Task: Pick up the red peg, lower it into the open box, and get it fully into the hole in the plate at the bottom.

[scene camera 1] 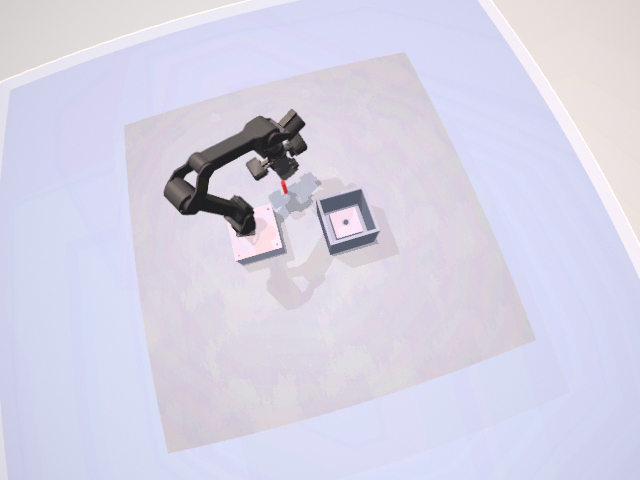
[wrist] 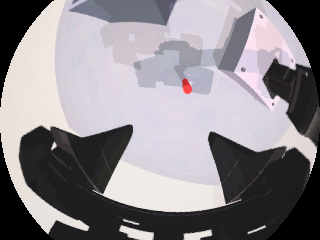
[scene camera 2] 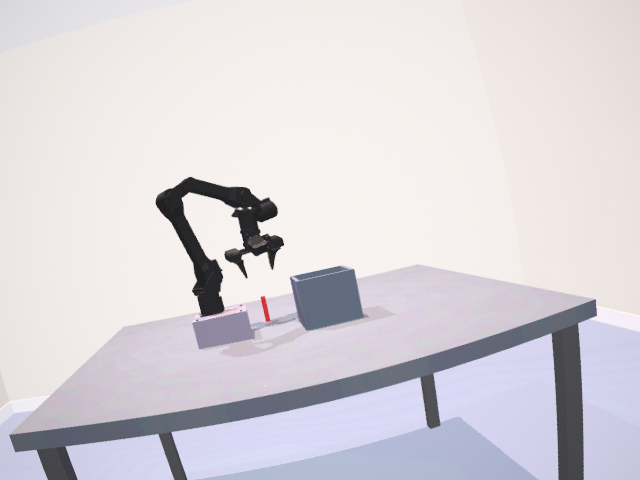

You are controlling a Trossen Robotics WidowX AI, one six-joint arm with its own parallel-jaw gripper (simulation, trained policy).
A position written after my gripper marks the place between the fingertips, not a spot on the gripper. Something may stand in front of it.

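Scene camera 1 gives me my gripper [scene camera 1: 279, 163] together with a grey box [scene camera 1: 357, 197] and a pale plate [scene camera 1: 349, 216]. In scene camera 2 I find my gripper [scene camera 2: 259, 273] and the grey box [scene camera 2: 327, 297]. Scene camera 2 does not show the pale plate, hidden by the grey box. The wrist view shows my gripper [wrist: 171, 132], while the pale plate is out of frame in the wrist view.
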